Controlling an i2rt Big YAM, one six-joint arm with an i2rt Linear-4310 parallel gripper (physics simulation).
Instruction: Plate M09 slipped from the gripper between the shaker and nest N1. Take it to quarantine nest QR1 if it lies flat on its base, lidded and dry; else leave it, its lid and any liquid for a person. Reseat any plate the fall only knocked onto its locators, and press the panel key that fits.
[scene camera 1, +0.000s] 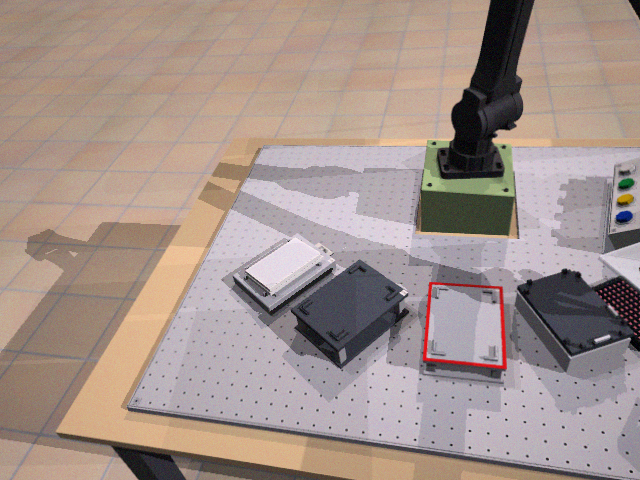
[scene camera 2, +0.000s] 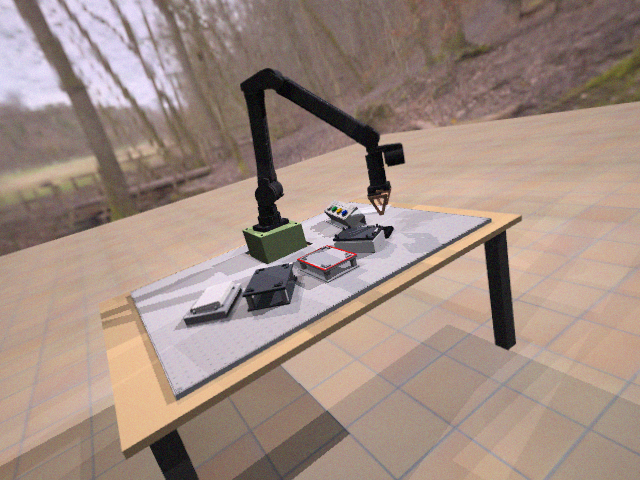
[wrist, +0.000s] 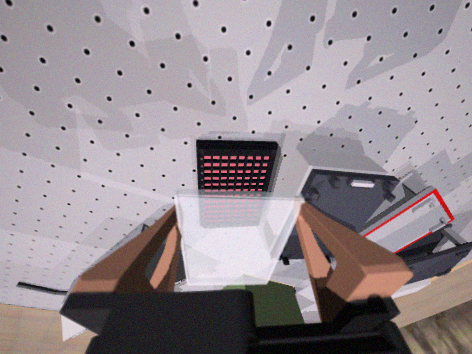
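Seen in the pictures: gripper, fingertip midpoint: (scene camera 2: 383, 212) (wrist: 237, 205); arm's base, link origin: (scene camera 1: 469, 165) (scene camera 2: 271, 226).
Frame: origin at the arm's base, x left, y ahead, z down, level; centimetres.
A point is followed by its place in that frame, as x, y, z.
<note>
The dark plate (scene camera 1: 622, 307) @[19.5, 31.7, 8.2] (scene camera 2: 386, 230) @[22.6, 36.4, 8.1] (wrist: 236, 172) @[22.0, 34.8, 8.1] lies flat on the pegboard beside the dark-topped box, its pink wells uncovered in the wrist view. My gripper (scene camera 2: 381, 212) @[23.5, 35.8, 1.6] (wrist: 237, 205) @[23.5, 35.8, 1.6] is shut on a clear lid (wrist: 227, 240) @[23.2, 33.3, 0.1], held by its sides above the plate; the plate's lower part shows through it. The lid is apart from the plate. No spilled liquid can be made out. The red-rimmed nest (scene camera 1: 465, 325) @[-6.1, 36.1, 5.4] (scene camera 2: 326, 255) @[-5.3, 34.7, 5.4] (wrist: 407, 217) @[-3.3, 39.3, 5.4] carries no plate. A white plate (scene camera 1: 284, 263) @[-37.0, 19.7, 5.1] (scene camera 2: 216, 296) @[-37.9, 22.6, 4.9] sits on a low grey base; its exact seating is hard to tell.
The dark-topped box (scene camera 1: 573, 310) @[10.2, 35.3, 3.9] (scene camera 2: 356, 233) @[9.3, 35.0, 3.9] (wrist: 345, 197) @[11.9, 38.9, 3.9] stands beside the plate. A dark raised nest (scene camera 1: 348, 304) @[-24.7, 31.5, 4.1] (scene camera 2: 271, 279) @[-25.1, 32.6, 4.1] stands between the white plate and red-rimmed nest. The key panel (scene camera 1: 622, 239) @[23.3, 19.0, 5.1] (scene camera 2: 350, 221) @[23.2, 18.9, 5.9] and green arm base (scene camera 1: 465, 211) @[-1.9, 8.7, 4.8] (scene camera 2: 276, 242) @[-4.9, 8.1, 3.9] are behind.
</note>
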